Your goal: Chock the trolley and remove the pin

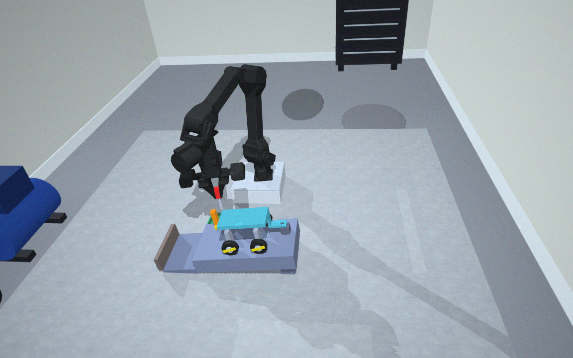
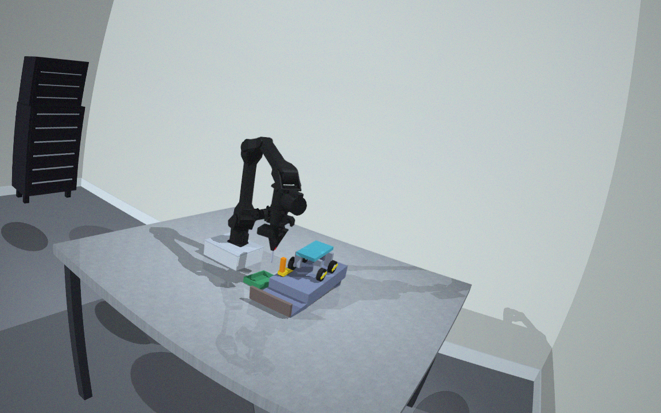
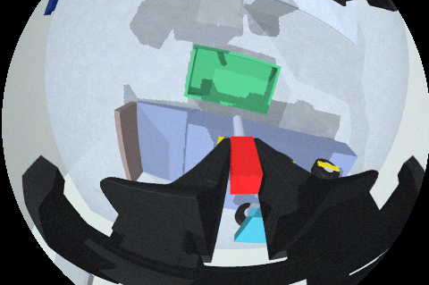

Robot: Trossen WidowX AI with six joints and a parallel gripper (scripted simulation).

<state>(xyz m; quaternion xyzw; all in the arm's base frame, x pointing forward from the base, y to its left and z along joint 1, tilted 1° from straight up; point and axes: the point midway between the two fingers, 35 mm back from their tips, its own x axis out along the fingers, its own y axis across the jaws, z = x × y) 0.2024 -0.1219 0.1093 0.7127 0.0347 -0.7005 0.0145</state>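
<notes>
The green tray is 30 mm behind my gripper tip and 140 mm below it. From my gripper tip the other things lie so: red-headed stop pin: right at my gripper tip; trolley: 120 mm ahead, 90 mm to the left, 30 mm below; yellow chock: 50 mm ahead, 10 mm to the left, 50 mm below.
</notes>
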